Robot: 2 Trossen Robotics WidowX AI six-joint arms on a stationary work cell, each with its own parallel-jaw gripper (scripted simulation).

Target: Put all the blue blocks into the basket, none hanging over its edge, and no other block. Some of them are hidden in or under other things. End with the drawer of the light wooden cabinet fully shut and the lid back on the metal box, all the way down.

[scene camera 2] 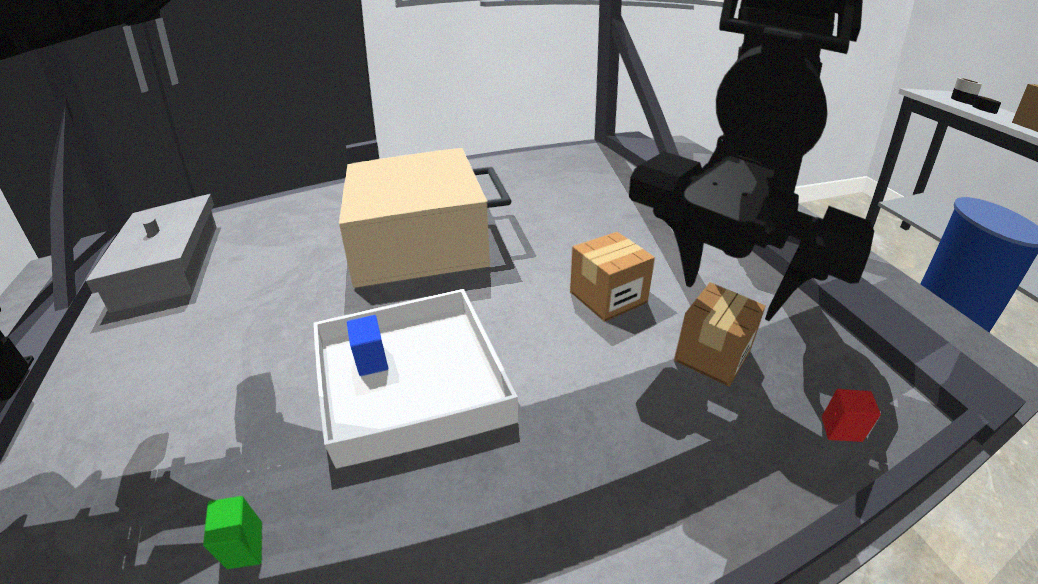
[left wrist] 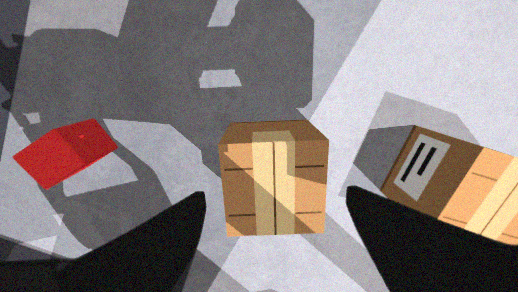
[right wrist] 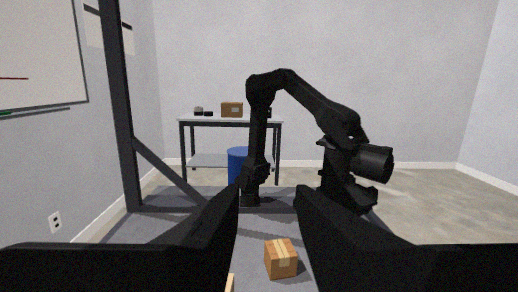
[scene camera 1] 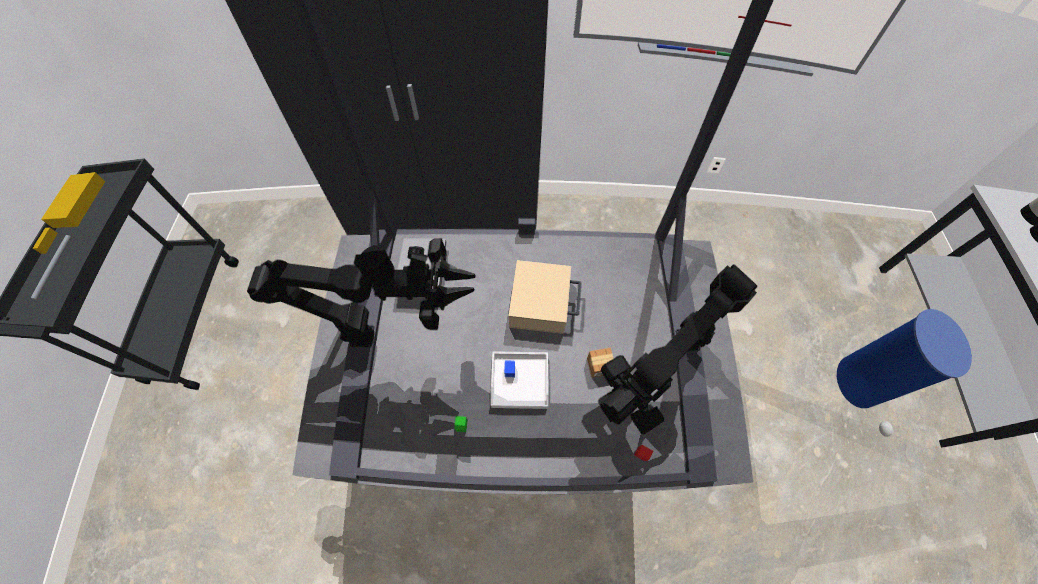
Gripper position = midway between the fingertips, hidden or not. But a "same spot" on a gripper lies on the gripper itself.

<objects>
my left gripper: scene camera 2; left wrist 275,196; right wrist 327,230; scene camera 1
white basket: scene camera 2; scene camera 1; not seen in the left wrist view (out of frame); not seen in the right wrist view (out of frame)
same spot on white basket: (scene camera 2: 440,359) = (scene camera 1: 532,378)
same spot on my left gripper: (scene camera 2: 690,251) = (scene camera 1: 614,387)
</objects>
